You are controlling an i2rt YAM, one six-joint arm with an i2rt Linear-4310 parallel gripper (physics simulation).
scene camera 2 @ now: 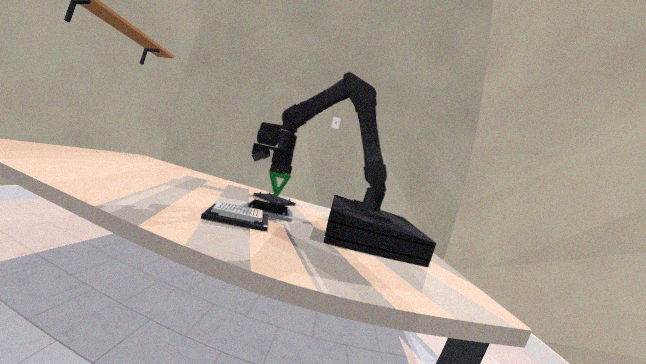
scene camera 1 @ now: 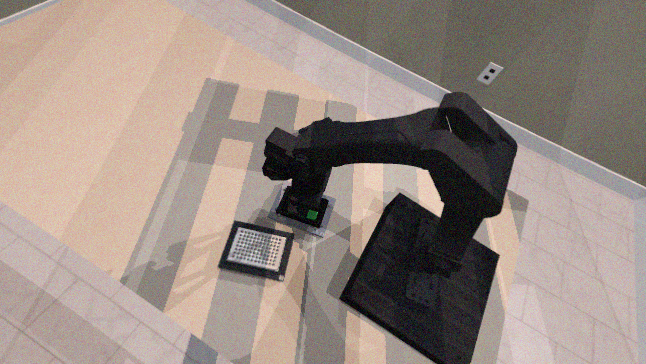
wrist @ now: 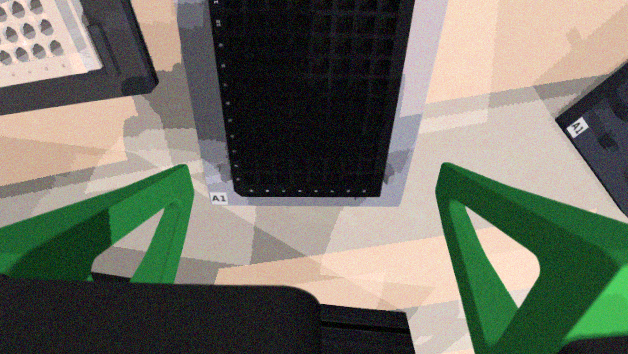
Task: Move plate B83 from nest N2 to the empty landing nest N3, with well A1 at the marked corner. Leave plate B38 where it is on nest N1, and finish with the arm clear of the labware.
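Observation:
A black plate sits on a light grey nest. The nest's A1 label is beside the plate's cut corner at lower left in the wrist view. A white plate sits on a dark nest. Another dark nest with an A1 label shows no plate on its visible part; the arm hides it in scene camera 1. Plate and nest names are not readable. My gripper is open above the black plate, its fingers apart from it.
The arm's black base stands on the table to the right of the nests in both scene views. A wooden wall shelf is at upper left in scene camera 2. The table's front edge runs below the nests there.

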